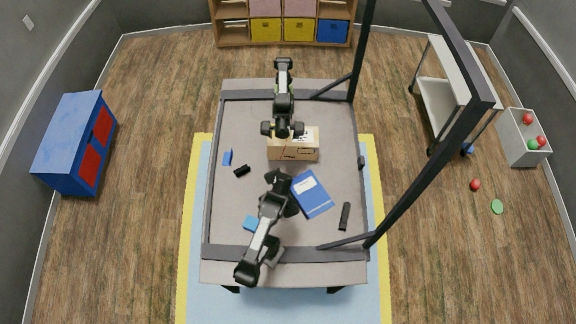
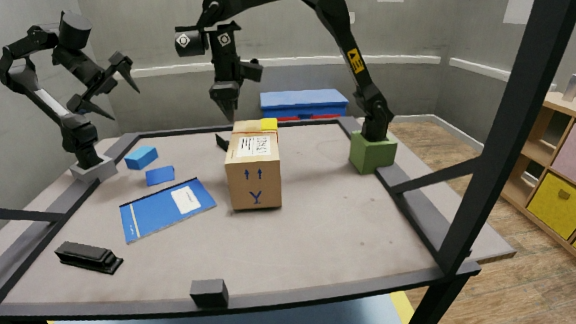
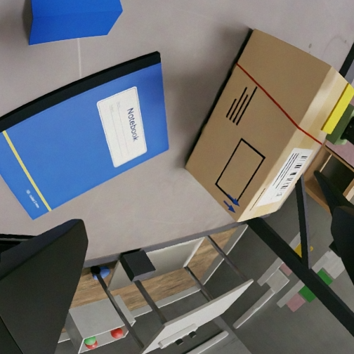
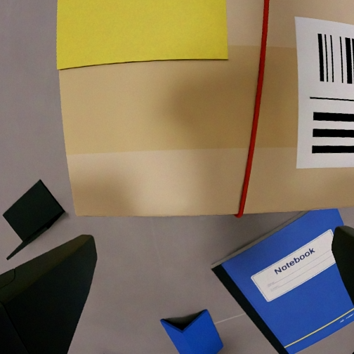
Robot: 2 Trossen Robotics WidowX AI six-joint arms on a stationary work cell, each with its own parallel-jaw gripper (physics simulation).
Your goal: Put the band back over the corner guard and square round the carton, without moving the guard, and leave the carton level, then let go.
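Seen in the pictures: left gripper, fingertip midpoint: [image 2: 126,106]; right gripper, fingertip midpoint: [image 2: 233,115]; left arm's base at its link origin: [image 1: 269,251] [image 2: 90,163]; right arm's base at its link origin: [image 2: 374,136].
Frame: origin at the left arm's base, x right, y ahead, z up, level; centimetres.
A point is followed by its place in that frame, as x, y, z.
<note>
The carton [image 1: 275,152] {-24.0, 41.3, 3.0} [image 2: 255,186] {-10.1, 56.9, 2.3} [image 3: 225,150] [image 4: 140,185] stands level on the table. A yellow corner guard [image 2: 269,124] {-28.6, 50.3, 9.1} [image 3: 338,107] [image 4: 142,30] sits on its top edge. The red band [image 1: 283,150] {-20.8, 43.3, 5.8} [image 3: 299,126] [image 4: 257,100] crosses the carton's top beside the guard, with a gap between them, and runs slanted down the side face. My right gripper [image 1: 282,130] {-21.8, 43.8, 13.4} [image 2: 242,97] [image 4: 218,245] is open and empty above the carton. My left gripper [image 1: 285,192] {-6.2, 22.5, 18.7} [image 2: 126,106] {-6.2, 22.5, 18.7} [image 3: 212,227] is open and empty in the air, away from the carton.
A blue notebook [image 1: 312,194] {0.6, 35.3, -4.4} [image 2: 167,210] {0.4, 36.8, -4.4} [image 3: 90,135] [image 4: 300,285] lies near the carton. A black angle piece [image 1: 242,170] {-33.0, 26.4, -1.0} [image 4: 32,212], a light blue block [image 1: 250,223] {-14.4, 6.7, -1.2} [image 2: 141,157] {-11.4, 10.9, -1.5}, a black stapler-like object [image 1: 344,216] {19.2, 32.3, -1.2} [image 2: 89,257] {19.5, 36.9, -1.4} and blue angle pieces lie on the table.
</note>
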